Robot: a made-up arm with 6 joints. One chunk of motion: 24 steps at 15 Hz.
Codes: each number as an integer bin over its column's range. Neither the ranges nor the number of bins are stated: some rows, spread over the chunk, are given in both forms.
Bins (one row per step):
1: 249 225 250 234 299 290
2: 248 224 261 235 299 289
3: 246 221 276 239 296 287
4: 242 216 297 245 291 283
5: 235 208 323 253 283 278
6: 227 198 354 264 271 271
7: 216 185 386 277 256 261
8: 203 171 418 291 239 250
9: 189 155 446 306 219 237
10: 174 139 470 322 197 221
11: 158 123 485 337 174 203
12: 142 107 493 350 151 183
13: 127 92 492 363 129 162
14: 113 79 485 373 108 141
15: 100 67 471 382 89 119
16: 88 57 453 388 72 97
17: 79 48 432 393 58 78
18: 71 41 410 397 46 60
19: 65 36 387 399 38 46
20: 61 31 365 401 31 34
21: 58 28 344 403 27 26
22: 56 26 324 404 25 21
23: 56 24 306 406 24 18
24: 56 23 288 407 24 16
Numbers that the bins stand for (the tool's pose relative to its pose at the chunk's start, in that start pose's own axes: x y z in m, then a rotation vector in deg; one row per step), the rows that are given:
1: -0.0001 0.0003 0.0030 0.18 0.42 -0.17
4: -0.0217 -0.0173 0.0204 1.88 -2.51 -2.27
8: -0.1423 -0.1054 0.0654 8.99 -21.54 -12.15
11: -0.2815 -0.1993 0.0903 16.10 -45.32 -26.22
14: -0.4206 -0.2854 0.0903 21.67 -69.48 -44.78
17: -0.5257 -0.3461 0.0706 24.76 -87.77 -63.65
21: -0.5907 -0.3852 0.0379 26.30 -99.12 -79.22
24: -0.5968 -0.3950 0.0171 26.92 -100.22 -82.21
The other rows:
2: -0.0032 -0.0016 0.0070 0.33 0.42 -0.47
3: -0.0094 -0.0075 0.0126 0.95 -0.68 -1.07
5: -0.0434 -0.0330 0.0301 3.11 -5.44 -3.76
6: -0.0681 -0.0525 0.0416 4.81 -9.83 -5.86
7: -0.1021 -0.0780 0.0535 6.82 -15.32 -8.85
9: -0.1856 -0.1367 0.0758 11.31 -28.86 -16.04
10: -0.2320 -0.1680 0.0848 13.78 -36.91 -20.83
12: -0.3309 -0.2306 0.0933 18.11 -53.74 -32.21
13: -0.3773 -0.2600 0.0929 20.12 -61.79 -38.50
15: -0.4608 -0.3089 0.0851 23.06 -76.43 -51.37
16: -0.4979 -0.3285 0.0784 23.98 -82.65 -57.96
18: -0.5505 -0.3598 0.0624 25.38 -92.17 -69.04
19: -0.5690 -0.3695 0.0539 25.68 -95.09 -73.23
20: -0.5814 -0.3793 0.0457 25.99 -97.66 -76.82
22: -0.5968 -0.3891 0.0305 26.46 -99.85 -80.71
23: -0.5968 -0.3930 0.0238 26.77 -100.22 -81.61

